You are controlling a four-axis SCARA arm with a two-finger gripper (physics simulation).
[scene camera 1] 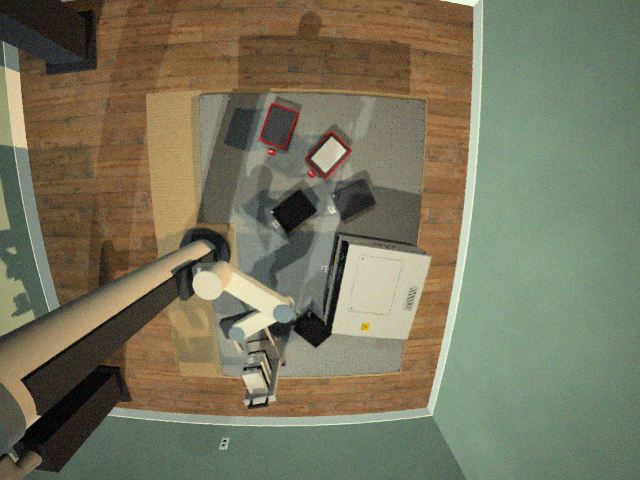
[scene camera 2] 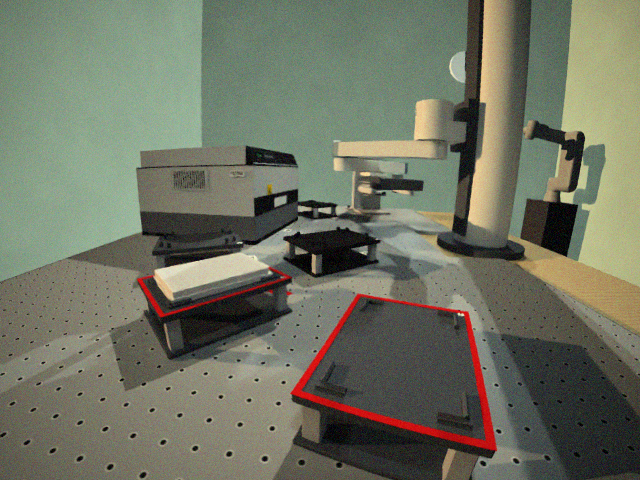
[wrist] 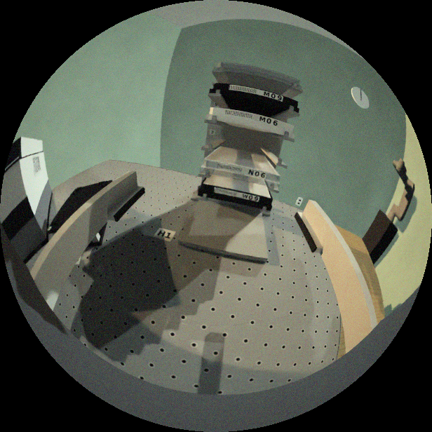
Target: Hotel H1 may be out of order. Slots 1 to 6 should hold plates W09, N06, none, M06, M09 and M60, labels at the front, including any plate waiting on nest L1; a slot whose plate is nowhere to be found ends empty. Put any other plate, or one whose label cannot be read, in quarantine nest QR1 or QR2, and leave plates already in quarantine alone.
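Places are measured from the arm's base along level axes (x down, y right, z back), in millimetres.
Pixels of known places: gripper, fingertip midpoint: (scene camera 1: 256, 348) (scene camera 2: 377, 189); arm's base, origin of the base link: (scene camera 1: 205, 253) (scene camera 2: 478, 247).
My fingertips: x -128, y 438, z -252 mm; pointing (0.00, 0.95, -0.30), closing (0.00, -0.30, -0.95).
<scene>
For each thing: its top centre in the pictures, then the offset to it from my fingertips.
- white plate, middle of its top: (scene camera 2: 212, 268) (scene camera 1: 328, 154) dx +50, dy -888, dz -333 mm
- large grey-white instrument, middle of its top: (scene camera 2: 225, 151) (scene camera 1: 381, 296) dx -129, dy -333, dz -535 mm
Hotel H1 (wrist: 225, 232) (scene camera 2: 357, 191) stands ahead of my gripper (wrist: 222, 191) (scene camera 1: 256, 343), which is open and empty, its fingers apart in front of the stack. In the wrist view, from the bottom up, are black-fronted plate W09 (wrist: 235, 194), pale plate N06 (wrist: 240, 170), a gap, pale plate M06 (wrist: 250, 118) and black-fronted plate M09 (wrist: 252, 94). A grey top piece (wrist: 257, 76) shows no readable label. One red-rimmed quarantine nest (scene camera 1: 308, 159) (scene camera 2: 149, 291) holds a white plate (scene camera 1: 328, 154) (scene camera 2: 211, 276); the other (scene camera 1: 279, 126) (scene camera 2: 398, 361) is empty. Their names are unreadable.
A large grey-white instrument (scene camera 1: 382, 289) (scene camera 2: 196, 193) stands right of the arm in the overhead view. Black nests stand nearby: one (scene camera 1: 312, 328) (scene camera 2: 316, 204) beside it, another (scene camera 1: 294, 210) (scene camera 2: 330, 241) and a third (scene camera 1: 355, 198) (scene camera 2: 196, 244) between it and the quarantine nests.
</scene>
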